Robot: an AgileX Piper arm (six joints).
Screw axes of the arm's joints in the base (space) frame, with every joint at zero. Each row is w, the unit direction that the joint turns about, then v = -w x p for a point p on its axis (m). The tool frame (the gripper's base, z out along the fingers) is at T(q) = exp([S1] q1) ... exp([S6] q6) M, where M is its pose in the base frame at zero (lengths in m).
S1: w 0 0 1 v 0 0 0
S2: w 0 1 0 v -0.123 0 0
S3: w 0 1 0 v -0.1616 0 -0.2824
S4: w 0.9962 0 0.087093 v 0 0.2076 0
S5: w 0 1 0 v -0.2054 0 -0.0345
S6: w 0.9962 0 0.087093 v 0 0.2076 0
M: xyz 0.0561 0 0.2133 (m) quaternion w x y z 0.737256 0 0.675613 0
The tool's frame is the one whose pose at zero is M.
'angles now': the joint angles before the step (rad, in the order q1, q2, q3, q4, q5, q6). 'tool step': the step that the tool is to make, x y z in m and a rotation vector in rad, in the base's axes. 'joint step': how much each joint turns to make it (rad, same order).
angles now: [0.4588, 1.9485, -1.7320, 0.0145, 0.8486, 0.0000]
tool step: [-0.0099, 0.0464, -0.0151, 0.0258, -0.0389, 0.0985]
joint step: [0.1006, 0.0462, -0.0032, 0.0038, -0.0896, 0.0001]
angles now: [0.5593, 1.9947, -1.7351, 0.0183, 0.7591, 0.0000]
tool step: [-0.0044, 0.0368, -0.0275, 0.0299, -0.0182, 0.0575]
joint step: [0.0701, 0.0717, -0.0004, 0.0087, -0.1033, 0.0108]
